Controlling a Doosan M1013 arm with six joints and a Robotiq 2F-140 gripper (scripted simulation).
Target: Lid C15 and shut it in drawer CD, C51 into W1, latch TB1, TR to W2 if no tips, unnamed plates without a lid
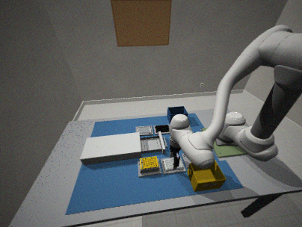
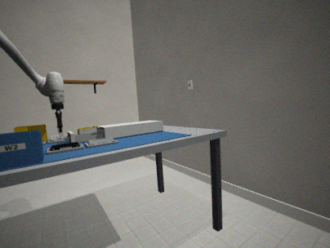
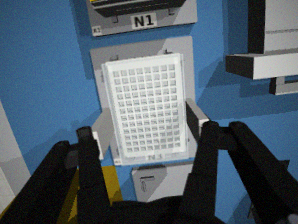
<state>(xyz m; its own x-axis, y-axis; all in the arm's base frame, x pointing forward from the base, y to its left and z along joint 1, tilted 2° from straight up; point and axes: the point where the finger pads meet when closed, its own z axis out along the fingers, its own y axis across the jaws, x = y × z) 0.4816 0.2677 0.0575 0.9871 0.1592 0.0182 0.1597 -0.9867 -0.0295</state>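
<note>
My hand is 2 cm above the plate lid. Also, from my hand: grey nest N3: 5 cm below; N1 label: 10 cm ahead, 5 cm below, 1 cm to the left; white plate: 4 cm below.
</note>
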